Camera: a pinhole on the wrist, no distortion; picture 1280 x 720 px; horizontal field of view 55.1 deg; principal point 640.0 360.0 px. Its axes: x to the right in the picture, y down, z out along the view. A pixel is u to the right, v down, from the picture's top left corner.
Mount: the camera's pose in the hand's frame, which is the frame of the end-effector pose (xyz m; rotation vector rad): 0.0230 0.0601 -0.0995 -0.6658 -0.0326 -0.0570
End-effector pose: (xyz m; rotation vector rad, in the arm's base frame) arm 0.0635 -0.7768 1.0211 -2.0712 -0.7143 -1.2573
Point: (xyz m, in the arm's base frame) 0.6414 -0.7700 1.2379
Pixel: outside the picture
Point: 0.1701 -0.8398 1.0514
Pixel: 1095.4 125.9
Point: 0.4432 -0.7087 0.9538
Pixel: 904.9 73.1
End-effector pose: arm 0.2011 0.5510 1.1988 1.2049 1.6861 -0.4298
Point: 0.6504 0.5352 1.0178
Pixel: 935.0 274.3
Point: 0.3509 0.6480 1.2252
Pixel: 638.4 666.2
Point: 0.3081 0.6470 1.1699
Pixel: 1163.9 328.1
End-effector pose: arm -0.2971 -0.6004 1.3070 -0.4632 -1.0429 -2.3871
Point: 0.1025 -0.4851 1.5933
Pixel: 47.8 196.5
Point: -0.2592 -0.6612 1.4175
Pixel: 826.3 91.1
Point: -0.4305 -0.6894 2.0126
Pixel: outside the picture
